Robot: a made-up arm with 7 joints.
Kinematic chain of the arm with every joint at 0, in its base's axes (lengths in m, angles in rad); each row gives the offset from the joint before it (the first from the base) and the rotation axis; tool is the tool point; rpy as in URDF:
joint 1: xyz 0 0 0.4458 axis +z
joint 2: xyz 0 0 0 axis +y
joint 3: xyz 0 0 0.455 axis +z
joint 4: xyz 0.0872 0 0 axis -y
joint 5: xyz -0.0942 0 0.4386 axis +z
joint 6: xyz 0 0 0 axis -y
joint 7: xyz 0.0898 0 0 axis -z
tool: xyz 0 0 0 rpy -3.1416 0 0
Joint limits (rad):
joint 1: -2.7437..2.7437
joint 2: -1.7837..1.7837
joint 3: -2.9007..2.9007
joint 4: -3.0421..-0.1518
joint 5: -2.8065..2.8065
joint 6: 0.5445..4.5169
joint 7: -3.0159..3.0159
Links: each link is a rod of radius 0.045 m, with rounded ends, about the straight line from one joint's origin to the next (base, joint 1, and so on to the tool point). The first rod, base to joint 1, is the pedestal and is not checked.
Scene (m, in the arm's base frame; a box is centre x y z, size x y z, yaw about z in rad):
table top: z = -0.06
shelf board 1: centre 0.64 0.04 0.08 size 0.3 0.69 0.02 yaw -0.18
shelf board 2: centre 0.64 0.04 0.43 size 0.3 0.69 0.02 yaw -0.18
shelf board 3: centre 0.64 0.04 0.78 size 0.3 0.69 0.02 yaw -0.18
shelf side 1: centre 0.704 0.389 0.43 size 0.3 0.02 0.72 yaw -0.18
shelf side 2: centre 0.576 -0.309 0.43 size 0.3 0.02 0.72 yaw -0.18
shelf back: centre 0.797 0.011 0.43 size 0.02 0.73 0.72 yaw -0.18
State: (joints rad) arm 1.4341 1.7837 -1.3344 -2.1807 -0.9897 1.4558 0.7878
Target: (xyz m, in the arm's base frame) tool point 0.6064 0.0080 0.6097
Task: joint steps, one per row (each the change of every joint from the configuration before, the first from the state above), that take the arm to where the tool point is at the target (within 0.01 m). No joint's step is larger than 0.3 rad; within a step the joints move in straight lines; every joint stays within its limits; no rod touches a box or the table.
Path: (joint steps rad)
1: 0.2311 -0.0918 0.1012 -0.2220 0.0088 -0.0219 0.0000
2: 0.2310 -0.0918 0.1011 -0.2221 0.0088 -0.0218 0.0000
3: -0.0777 0.0498 -0.2848 -0.0407 0.0007 -0.0518 0.0000
4: -0.0776 0.0499 -0.2848 -0.0406 0.0008 -0.0517 0.0000
5: -0.0777 0.0499 -0.2849 -0.0407 0.0007 -0.0518 0.0000
6: -0.1596 -0.0786 0.0579 0.2030 -0.0095 0.0517 0.0000
7: -0.1595 -0.0785 0.0579 0.2030 -0.0095 0.0517 0.0000
8: -0.1596 -0.0785 0.0579 0.2030 -0.0096 0.0517 0.0000

